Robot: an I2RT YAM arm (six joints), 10 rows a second.
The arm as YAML. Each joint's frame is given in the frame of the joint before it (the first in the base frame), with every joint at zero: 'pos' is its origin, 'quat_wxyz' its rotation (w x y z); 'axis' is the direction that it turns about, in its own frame. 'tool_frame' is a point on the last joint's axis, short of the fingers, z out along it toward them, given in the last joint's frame.
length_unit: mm
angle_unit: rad
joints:
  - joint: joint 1
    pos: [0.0, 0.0, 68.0]
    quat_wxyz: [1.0, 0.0, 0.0, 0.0]
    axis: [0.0, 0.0, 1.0]
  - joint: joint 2
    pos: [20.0, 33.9, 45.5]
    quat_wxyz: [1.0, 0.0, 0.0, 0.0]
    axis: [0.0, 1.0, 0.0]
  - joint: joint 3
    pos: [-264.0, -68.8, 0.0]
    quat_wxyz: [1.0, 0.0, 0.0, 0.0]
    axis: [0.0, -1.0, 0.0]
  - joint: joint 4
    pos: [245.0, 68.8, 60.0]
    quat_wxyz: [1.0, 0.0, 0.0, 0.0]
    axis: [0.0, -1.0, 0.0]
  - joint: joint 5
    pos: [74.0, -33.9, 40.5]
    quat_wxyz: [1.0, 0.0, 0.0, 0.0]
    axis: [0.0, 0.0, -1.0]
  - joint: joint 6
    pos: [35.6, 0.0, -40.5]
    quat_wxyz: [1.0, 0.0, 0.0, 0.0]
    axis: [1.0, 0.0, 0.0]
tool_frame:
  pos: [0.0, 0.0, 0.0]
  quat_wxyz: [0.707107, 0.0, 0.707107, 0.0]
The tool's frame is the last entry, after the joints.
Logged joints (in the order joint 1, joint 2, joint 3, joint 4, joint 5, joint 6), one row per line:
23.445 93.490 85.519 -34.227 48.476 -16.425
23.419 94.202 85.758 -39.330 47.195 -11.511
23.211 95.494 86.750 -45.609 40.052 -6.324
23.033 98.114 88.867 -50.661 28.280 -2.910
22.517 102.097 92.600 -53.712 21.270 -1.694
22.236 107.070 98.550 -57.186 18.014 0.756
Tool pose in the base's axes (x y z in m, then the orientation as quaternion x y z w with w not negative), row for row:
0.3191 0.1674 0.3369 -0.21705 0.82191 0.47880 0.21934
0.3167 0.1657 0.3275 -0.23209 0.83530 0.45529 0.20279
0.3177 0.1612 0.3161 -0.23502 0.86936 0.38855 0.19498
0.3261 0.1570 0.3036 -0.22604 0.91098 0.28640 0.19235
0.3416 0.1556 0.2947 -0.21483 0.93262 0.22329 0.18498
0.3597 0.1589 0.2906 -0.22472 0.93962 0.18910 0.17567
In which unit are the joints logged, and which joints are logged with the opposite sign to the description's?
The joints are logged in degrees. Opposite sign: joint 5, joint 6.
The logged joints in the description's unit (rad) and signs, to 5 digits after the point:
0.40919 1.63171 1.49259 -0.59737 -0.84607 0.28667
0.40874 1.64414 1.49676 -0.68644 -0.82371 0.20090
0.40511 1.66668 1.51407 -0.79603 -0.69904 0.11037
0.40200 1.71241 1.55102 -0.88420 -0.49358 0.05079
0.39300 1.78193 1.61617 -0.93745 -0.37123 0.02957
0.38809 1.86872 1.72002 -0.99808 -0.31440 -0.01319

